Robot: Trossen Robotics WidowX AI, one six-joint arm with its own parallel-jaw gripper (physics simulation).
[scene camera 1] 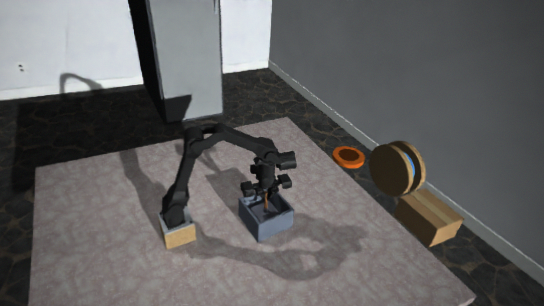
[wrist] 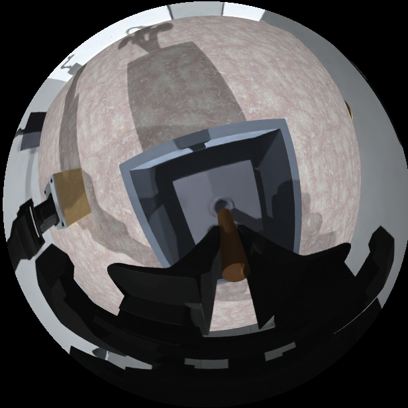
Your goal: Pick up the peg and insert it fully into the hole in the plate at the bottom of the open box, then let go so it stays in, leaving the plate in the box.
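Frame: origin at the arm's base, x ahead, y left, z up, level; millimetres.
Seen in the pictures: gripper, between the fingertips: (scene camera 1: 265, 200); arm's base, origin of its link: (scene camera 1: 174, 220).
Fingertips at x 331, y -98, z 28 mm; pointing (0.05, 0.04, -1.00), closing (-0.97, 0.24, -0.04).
Observation:
Offsets run from my fingertips to a thing's middle.
The brown peg @[0 mm ahead, 1 mm right, 4 mm up] (scene camera 1: 266, 200) (wrist: 231, 245) is held roughly upright between the fingers of my gripper (scene camera 1: 266, 194) (wrist: 227, 230), which is shut on it. The open blue-grey box @[2 mm ahead, 1 mm right, 67 mm down] (scene camera 1: 276, 226) (wrist: 296, 200) stands below, and the peg's lower part reaches down inside its walls. The grey plate (wrist: 200, 187) lies at the bottom of the box. Its round hole (wrist: 221, 205) shows in the wrist view right at the peg's lower tip, which overlaps the hole's near edge. Whether the tip has entered the hole I cannot tell.
The arm's base stands on a wooden block (scene camera 1: 180, 236) (wrist: 72, 197) left of the box. Beyond the table's right edge are an orange ring (scene camera 1: 337, 158), a large spool (scene camera 1: 389, 170) and a cardboard box (scene camera 1: 446, 230). A grey cabinet (scene camera 1: 187, 55) stands behind the table.

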